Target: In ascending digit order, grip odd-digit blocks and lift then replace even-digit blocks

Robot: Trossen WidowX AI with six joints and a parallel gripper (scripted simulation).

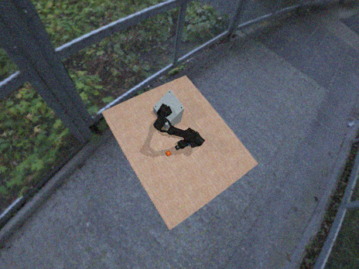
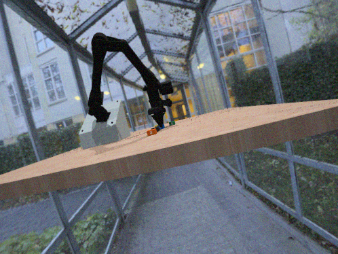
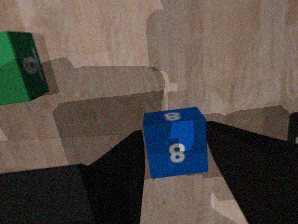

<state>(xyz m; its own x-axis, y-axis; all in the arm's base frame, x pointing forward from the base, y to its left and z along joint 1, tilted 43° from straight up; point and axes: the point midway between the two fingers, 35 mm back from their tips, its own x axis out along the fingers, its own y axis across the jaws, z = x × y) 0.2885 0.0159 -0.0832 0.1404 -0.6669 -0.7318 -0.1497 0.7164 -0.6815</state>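
The green block is 90 mm to the left of my gripper tip and 30 mm ahead of it. From my gripper tip the other things lie so: blue block: 10 mm behind; yellow block: 90 mm to the left, 50 mm behind; black block: 90 mm to the right.
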